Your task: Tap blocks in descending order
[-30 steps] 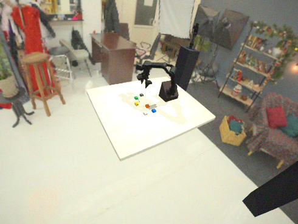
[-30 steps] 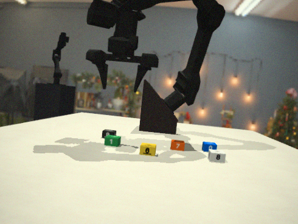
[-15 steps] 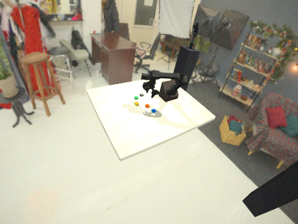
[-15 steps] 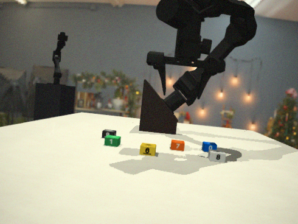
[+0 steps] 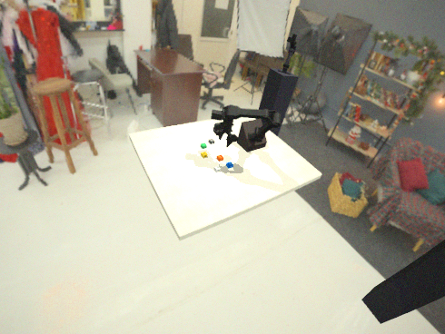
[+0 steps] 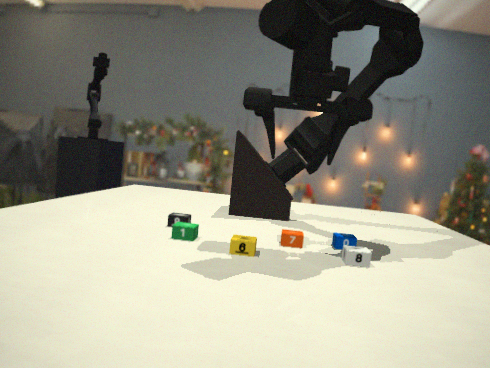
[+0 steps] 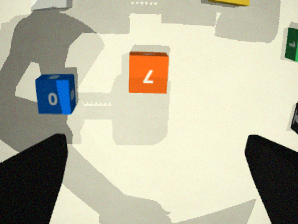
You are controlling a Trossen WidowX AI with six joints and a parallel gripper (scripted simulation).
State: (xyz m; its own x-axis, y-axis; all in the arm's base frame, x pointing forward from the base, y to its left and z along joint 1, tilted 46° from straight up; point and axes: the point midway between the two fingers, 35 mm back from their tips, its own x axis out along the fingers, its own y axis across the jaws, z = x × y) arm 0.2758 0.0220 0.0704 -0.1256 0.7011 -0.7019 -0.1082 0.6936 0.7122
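Right now the black block is 190 mm to the right of my gripper tip, 120 mm below it and 20 mm behind it. The rest, counted from my gripper tip: orange 7 block (120 mm below); yellow 6 block (120 mm below, 90 mm ahead, 60 mm to the right); blue 0 block (120 mm below, 80 mm to the left, 30 mm behind).
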